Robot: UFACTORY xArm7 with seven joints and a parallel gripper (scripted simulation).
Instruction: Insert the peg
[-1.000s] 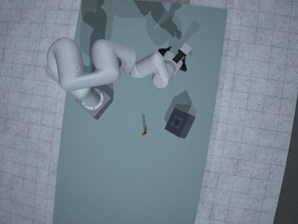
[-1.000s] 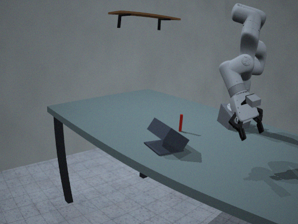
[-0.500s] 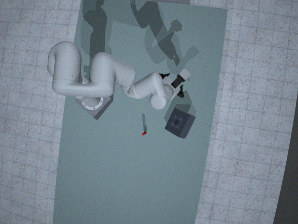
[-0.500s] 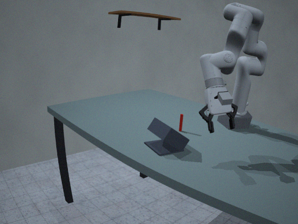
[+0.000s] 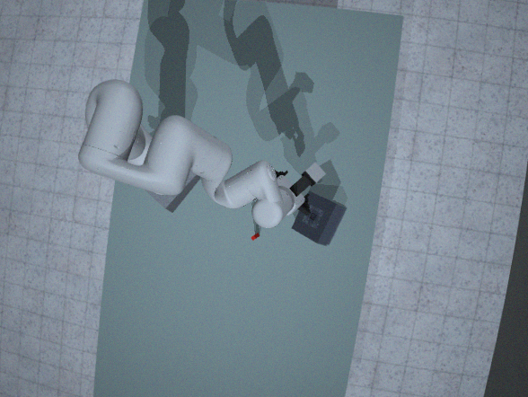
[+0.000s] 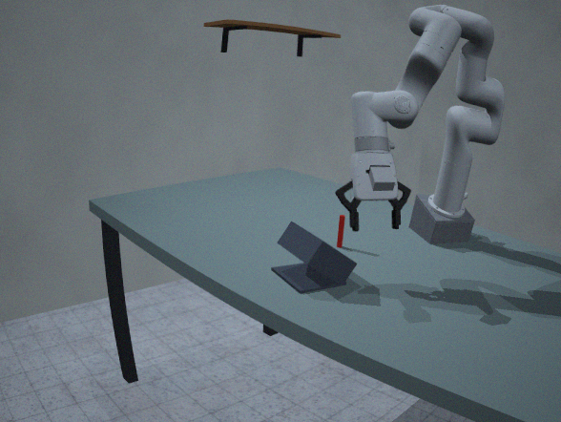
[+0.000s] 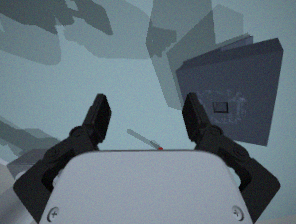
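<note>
The red peg is 80 mm behind my hand, 190 mm to the right of it and 80 mm below it. From my hand the other things lie so: dark base plate: 110 mm ahead, 80 mm to the right, 120 mm below.
</note>
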